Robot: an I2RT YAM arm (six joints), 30 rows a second.
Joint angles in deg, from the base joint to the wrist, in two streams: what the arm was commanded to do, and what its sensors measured. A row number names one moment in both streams.
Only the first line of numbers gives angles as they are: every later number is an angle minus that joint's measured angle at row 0.
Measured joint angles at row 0: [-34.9, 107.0, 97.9, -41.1, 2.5, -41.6]
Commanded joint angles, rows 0 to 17: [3.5, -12.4, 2.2, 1.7, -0.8, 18.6]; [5.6, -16.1, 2.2, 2.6, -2.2, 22.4]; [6.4, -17.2, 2.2, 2.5, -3.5, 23.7]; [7.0, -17.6, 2.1, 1.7, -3.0, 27.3]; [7.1, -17.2, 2.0, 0.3, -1.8, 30.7]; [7.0, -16.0, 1.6, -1.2, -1.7, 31.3]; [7.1, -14.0, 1.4, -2.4, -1.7, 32.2]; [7.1, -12.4, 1.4, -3.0, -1.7, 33.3]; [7.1, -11.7, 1.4, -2.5, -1.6, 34.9]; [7.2, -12.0, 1.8, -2.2, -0.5, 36.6]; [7.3, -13.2, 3.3, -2.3, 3.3, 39.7]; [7.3, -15.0, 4.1, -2.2, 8.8, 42.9]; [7.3, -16.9, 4.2, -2.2, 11.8, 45.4]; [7.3, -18.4, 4.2, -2.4, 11.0, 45.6]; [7.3, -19.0, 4.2, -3.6, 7.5, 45.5]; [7.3, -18.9, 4.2, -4.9, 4.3, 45.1]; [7.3, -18.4, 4.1, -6.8, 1.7, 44.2]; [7.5, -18.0, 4.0, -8.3, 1.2, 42.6]
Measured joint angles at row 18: [7.1, -18.3, 3.4, -5.8, 5.1, 42.9]
